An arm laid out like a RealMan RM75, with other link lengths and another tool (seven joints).
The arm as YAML. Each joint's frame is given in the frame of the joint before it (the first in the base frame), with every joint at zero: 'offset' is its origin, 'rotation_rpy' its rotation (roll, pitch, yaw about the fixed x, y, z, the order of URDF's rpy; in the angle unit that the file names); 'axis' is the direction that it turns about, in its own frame. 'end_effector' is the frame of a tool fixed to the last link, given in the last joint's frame.
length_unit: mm
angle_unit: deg
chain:
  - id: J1
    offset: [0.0, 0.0, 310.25]
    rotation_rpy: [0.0, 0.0, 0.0]
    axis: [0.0, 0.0, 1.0]
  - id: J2
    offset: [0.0, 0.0, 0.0]
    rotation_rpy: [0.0, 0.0, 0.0]
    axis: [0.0, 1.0, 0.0]
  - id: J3
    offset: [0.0, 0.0, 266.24]
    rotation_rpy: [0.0, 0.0, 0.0]
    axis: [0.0, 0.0, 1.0]
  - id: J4
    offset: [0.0, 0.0, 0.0]
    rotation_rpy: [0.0, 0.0, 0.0]
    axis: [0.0, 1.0, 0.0]
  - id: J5
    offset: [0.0, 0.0, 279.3]
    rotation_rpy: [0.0, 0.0, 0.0]
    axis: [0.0, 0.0, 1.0]
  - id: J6
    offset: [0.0, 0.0, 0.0]
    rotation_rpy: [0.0, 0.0, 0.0]
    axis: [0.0, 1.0, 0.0]
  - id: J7
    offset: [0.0, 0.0, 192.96]
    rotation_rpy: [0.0, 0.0, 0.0]
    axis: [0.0, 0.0, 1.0]
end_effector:
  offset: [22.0, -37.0, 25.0]
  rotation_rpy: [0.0, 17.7, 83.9]
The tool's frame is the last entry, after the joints.
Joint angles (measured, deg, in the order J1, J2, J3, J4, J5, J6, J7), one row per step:
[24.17 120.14 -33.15 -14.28 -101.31 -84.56 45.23]
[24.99 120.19 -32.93 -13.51 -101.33 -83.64 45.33]
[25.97 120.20 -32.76 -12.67 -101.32 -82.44 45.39]
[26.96 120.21 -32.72 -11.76 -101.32 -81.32 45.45]
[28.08 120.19 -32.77 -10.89 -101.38 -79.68 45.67]
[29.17 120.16 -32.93 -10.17 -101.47 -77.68 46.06]
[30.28 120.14 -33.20 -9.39 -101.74 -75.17 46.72]
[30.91 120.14 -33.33 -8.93 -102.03 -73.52 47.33]
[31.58 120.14 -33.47 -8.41 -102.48 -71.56 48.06]
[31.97 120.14 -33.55 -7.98 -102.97 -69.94 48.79]
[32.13 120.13 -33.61 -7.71 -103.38 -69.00 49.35]
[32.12 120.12 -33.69 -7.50 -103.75 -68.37 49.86]
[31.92 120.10 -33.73 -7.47 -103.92 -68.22 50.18]
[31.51 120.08 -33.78 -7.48 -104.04 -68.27 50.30]
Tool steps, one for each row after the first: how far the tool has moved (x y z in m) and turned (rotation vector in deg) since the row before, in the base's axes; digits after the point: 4 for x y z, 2 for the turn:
[-0.0024 0.0037 -0.0040 -0.23 0.04 -0.37]
[-0.0025 0.0048 -0.0042 -0.22 -0.17 -0.40]
[-0.0030 0.0041 -0.0049 -0.40 -0.14 -0.29]
[-0.0020 0.0052 -0.0052 -0.48 -0.54 -0.54]
[-0.0004 0.0056 -0.0050 -0.51 -0.88 -0.79]
[0.0013 0.0050 -0.0063 -0.78 -1.21 -1.21]
[0.0017 0.0025 -0.0041 -0.59 -0.78 -0.96]
[0.0026 0.0022 -0.0048 -0.72 -1.01 -1.17]
[0.0035 0.0005 -0.0040 -0.68 -0.82 -1.19]
[0.0027 -0.0006 -0.0027 -0.54 -0.48 -0.81]
[0.0028 -0.0017 -0.0022 -0.52 -0.31 -0.71]
[0.0023 -0.0018 -0.0006 -0.24 -0.04 -0.46]
[0.0030 -0.0030 -0.0002 -0.16 -0.01 -0.39]

